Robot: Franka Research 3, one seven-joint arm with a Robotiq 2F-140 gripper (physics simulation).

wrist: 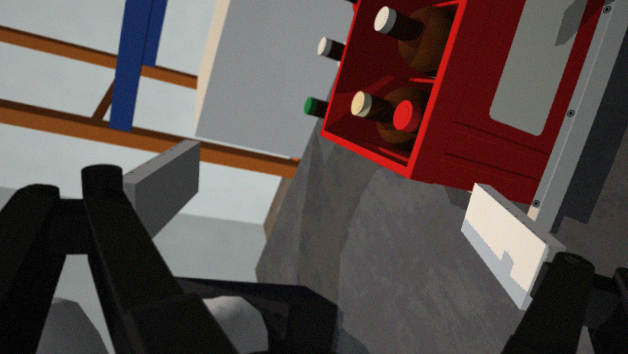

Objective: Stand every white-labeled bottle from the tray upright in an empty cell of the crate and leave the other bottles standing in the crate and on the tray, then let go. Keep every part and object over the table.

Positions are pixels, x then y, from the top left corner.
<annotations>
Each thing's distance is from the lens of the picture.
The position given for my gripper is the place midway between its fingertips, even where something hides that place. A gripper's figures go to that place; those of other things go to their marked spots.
my gripper (pixel 334 187): 18 cm
red-capped brown bottle (pixel 408 116): 32 cm
</annotations>
